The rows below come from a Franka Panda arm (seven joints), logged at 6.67 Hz.
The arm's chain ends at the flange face. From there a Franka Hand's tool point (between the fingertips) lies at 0.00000 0.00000 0.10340 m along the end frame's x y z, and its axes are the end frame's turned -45 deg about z.
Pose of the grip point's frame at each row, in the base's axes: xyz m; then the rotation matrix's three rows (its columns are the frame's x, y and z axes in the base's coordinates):
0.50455, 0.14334, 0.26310; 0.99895, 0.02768, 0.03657; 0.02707, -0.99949, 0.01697; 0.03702, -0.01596, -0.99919
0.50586, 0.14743, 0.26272; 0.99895, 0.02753, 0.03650; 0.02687, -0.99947, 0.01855; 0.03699, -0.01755, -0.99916
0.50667, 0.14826, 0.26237; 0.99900, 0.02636, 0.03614; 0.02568, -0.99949, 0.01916; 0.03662, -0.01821, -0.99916
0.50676, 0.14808, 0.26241; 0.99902, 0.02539, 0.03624; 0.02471, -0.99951, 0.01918; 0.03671, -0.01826, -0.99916
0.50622, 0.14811, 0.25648; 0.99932, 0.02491, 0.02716; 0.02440, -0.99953, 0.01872; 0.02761, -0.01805, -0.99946
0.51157, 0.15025, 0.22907; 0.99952, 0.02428, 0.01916; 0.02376, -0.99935, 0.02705; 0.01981, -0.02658, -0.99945
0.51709, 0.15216, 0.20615; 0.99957, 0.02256, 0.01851; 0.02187, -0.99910, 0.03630; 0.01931, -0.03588, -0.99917
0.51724, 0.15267, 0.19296; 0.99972, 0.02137, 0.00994; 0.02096, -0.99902, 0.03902; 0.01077, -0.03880, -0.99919
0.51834, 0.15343, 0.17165; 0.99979, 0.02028, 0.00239; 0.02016, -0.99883, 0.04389; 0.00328, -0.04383, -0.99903
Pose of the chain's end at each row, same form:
0.50077, 0.14159, 0.36642; 0.72594, -0.68679, 0.03657; -0.68760, -0.72589, 0.01697; 0.01489, -0.03746, -0.99919
0.50209, 0.14551, 0.36603; 0.72583, -0.68690, 0.03650; -0.68773, -0.72573, 0.01855; 0.01375, -0.03857, -0.99916
0.50293, 0.14628, 0.36568; 0.72504, -0.68776, 0.03614; -0.68859, -0.72490, 0.01916; 0.01302, -0.03877, -0.99916
0.50301, 0.14610, 0.36572; 0.72437, -0.68846, 0.03624; -0.68929, -0.72423, 0.01918; 0.01305, -0.03887, -0.99916
0.50341, 0.14617, 0.35982; 0.72424, -0.68901, 0.02716; -0.68952, -0.72403, 0.01872; 0.00676, -0.03229, -0.99946
0.50959, 0.14745, 0.33241; 0.72394, -0.68960, 0.01916; -0.68985, -0.72345, 0.02705; -0.00479, -0.03280, -0.99945
0.51518, 0.14841, 0.30946; 0.72276, -0.69085, 0.01851; -0.69101, -0.72193, 0.03630; -0.01172, -0.03903, -0.99917
0.51621, 0.14864, 0.29628; 0.72202, -0.69180, 0.00994; -0.69159, -0.72123, 0.03902; -0.01982, -0.03505, -0.99919
0.51809, 0.14889, 0.27495; 0.72130, -0.69262, 0.00239; -0.69202, -0.72053, 0.04389; -0.02867, -0.03331, -0.99903

